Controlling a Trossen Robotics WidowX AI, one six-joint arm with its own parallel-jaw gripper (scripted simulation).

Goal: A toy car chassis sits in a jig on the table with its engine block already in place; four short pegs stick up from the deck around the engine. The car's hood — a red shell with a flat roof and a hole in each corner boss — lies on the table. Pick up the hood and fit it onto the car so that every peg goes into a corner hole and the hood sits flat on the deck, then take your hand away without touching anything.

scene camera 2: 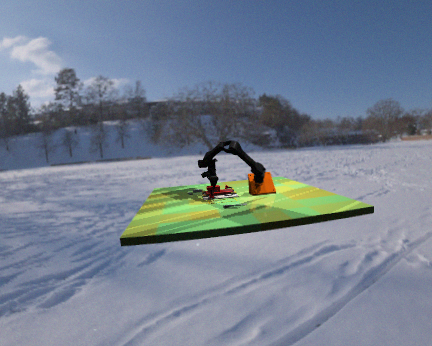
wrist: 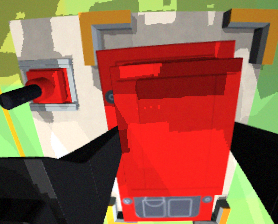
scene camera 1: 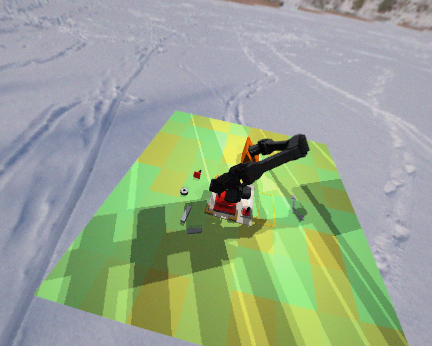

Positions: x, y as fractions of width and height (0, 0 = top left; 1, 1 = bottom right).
Labels:
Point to a car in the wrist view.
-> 0.81, 0.22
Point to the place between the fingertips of the gripper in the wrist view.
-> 0.62, 0.58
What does the gripper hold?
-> A red hood.

